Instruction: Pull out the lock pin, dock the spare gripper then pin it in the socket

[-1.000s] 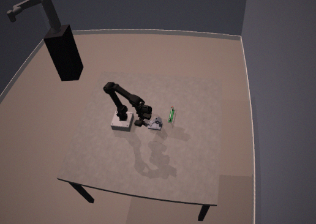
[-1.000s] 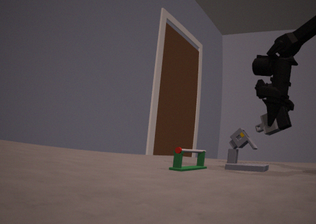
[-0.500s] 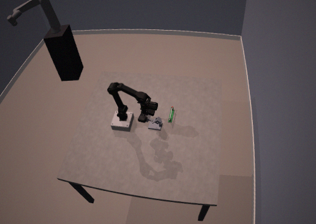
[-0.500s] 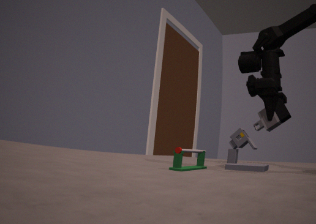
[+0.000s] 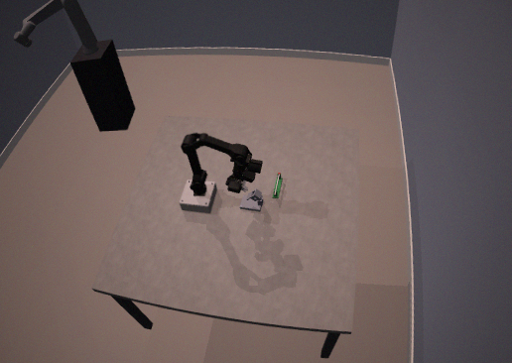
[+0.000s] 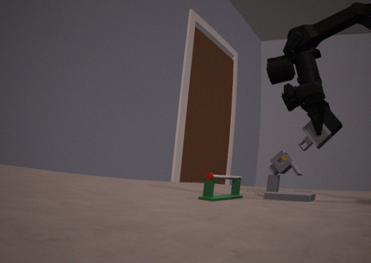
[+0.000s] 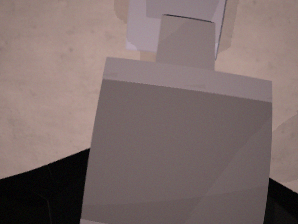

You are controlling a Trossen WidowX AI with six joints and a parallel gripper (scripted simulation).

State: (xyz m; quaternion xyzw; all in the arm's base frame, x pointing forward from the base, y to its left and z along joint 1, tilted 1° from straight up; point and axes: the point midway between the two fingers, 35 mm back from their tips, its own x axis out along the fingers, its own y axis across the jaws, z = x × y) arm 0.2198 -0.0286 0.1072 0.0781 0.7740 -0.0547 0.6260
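Now: gripper tip 9 cm above the grey mount, 8 cm short of it and 1 cm to the left of it. The rest, counted from my gripper tip: green cradle 20 cm ahead, 12 cm below, 10 cm to the left; spare gripper 1 cm ahead, 1 cm above.
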